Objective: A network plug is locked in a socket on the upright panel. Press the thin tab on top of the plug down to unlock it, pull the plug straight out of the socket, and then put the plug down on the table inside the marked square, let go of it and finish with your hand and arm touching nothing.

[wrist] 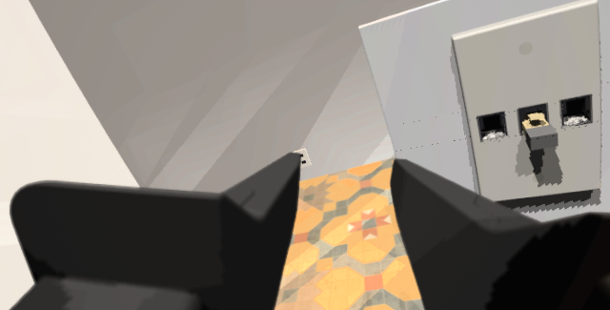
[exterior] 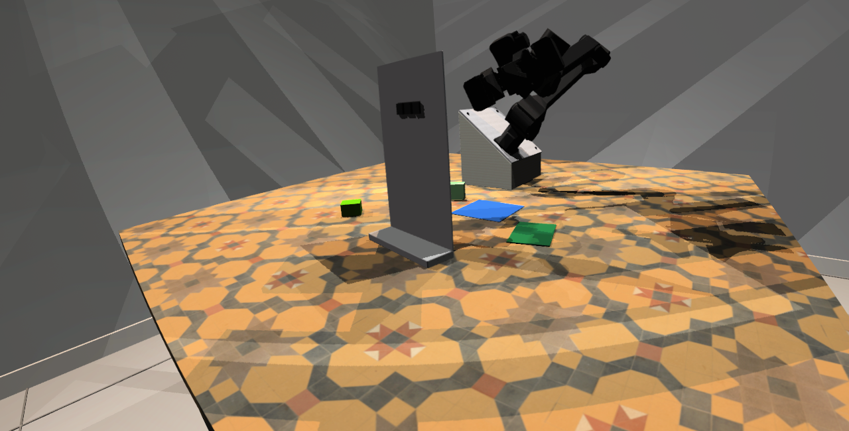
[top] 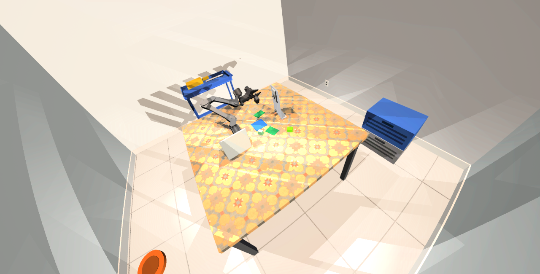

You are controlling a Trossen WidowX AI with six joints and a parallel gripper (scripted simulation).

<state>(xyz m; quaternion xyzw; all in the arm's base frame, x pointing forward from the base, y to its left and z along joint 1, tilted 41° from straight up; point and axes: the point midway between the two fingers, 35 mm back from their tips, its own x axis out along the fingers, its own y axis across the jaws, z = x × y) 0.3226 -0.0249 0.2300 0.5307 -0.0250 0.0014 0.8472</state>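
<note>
Now: gripper tip 10 cm to the left of the network plug, 7 cm short of it and 5 cm above it. Also, from my gripper tip: green square 27 cm below, 5 cm to the left, 4 cm behind; yellowish tab 11 cm to the right, 8 cm ahead, 4 cm below; upright panel 14 cm below, 11 cm to the right, 9 cm ahead.
</note>
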